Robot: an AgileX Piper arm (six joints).
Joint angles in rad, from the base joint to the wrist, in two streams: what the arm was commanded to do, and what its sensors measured. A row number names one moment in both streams.
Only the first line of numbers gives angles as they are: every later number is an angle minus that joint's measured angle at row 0.
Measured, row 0:
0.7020, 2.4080, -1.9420, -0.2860, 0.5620, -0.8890
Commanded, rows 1 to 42:
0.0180, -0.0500, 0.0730, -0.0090, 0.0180, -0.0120
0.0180, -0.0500, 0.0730, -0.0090, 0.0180, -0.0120
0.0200, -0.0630, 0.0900, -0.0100, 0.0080, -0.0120
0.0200, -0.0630, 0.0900, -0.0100, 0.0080, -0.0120
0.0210, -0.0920, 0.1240, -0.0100, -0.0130, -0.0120
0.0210, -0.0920, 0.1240, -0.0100, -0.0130, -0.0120
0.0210, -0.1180, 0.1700, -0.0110, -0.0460, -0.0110
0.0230, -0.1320, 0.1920, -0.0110, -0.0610, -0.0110
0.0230, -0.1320, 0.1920, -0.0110, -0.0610, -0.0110
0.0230, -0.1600, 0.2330, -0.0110, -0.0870, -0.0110
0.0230, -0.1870, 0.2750, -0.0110, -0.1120, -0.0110
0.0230, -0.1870, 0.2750, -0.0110, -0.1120, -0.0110
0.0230, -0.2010, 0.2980, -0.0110, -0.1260, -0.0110
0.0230, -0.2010, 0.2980, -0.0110, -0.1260, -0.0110
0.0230, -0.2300, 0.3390, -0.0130, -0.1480, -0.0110
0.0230, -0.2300, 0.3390, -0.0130, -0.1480, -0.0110
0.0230, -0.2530, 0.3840, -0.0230, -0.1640, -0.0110
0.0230, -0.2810, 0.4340, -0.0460, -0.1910, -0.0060
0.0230, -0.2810, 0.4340, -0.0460, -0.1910, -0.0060
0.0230, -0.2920, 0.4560, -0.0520, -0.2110, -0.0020
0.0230, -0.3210, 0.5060, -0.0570, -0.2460, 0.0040
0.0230, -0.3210, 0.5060, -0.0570, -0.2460, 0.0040
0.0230, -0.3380, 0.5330, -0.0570, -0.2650, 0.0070
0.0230, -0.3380, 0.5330, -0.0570, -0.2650, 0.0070
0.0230, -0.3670, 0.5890, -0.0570, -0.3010, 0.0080
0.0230, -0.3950, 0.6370, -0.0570, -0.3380, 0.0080
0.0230, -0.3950, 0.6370, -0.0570, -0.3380, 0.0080
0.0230, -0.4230, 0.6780, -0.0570, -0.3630, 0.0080
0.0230, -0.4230, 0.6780, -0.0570, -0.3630, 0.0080
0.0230, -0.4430, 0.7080, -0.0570, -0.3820, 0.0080
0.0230, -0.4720, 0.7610, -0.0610, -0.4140, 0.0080
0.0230, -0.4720, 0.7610, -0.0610, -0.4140, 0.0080
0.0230, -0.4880, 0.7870, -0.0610, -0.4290, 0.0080
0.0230, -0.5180, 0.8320, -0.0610, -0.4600, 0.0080
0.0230, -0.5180, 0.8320, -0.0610, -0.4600, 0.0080
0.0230, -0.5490, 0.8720, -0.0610, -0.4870, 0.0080
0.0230, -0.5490, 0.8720, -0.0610, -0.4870, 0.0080
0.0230, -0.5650, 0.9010, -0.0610, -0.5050, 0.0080
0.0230, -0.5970, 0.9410, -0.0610, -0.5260, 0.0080
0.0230, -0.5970, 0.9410, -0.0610, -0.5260, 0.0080
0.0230, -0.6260, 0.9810, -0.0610, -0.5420, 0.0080
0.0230, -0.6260, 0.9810, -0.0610, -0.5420, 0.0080
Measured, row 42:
0.0290, -0.5680, 0.9450, -0.0510, -0.4640, -0.0030
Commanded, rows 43 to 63:
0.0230, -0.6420, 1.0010, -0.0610, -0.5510, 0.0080
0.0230, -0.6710, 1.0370, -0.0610, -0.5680, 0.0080
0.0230, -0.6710, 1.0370, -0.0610, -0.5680, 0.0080
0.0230, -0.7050, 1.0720, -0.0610, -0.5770, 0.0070
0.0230, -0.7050, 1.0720, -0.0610, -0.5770, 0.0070
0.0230, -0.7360, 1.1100, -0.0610, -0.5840, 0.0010
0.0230, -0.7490, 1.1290, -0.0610, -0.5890, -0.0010
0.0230, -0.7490, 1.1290, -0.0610, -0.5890, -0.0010
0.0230, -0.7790, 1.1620, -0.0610, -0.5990, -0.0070
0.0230, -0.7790, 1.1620, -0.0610, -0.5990, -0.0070
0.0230, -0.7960, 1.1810, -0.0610, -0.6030, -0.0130
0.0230, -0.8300, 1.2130, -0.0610, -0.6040, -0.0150
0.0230, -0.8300, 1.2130, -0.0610, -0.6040, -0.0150
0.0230, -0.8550, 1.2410, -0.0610, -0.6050, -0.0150
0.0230, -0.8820, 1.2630, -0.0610, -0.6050, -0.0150
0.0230, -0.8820, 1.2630, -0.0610, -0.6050, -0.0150
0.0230, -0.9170, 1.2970, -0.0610, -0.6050, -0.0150
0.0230, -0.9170, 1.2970, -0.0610, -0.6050, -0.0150
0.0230, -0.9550, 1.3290, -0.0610, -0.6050, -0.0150
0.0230, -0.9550, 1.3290, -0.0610, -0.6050, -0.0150
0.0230, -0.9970, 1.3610, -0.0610, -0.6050, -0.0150
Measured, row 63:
0.0260, -0.9310, 1.3350, -0.0510, -0.5360, -0.0030
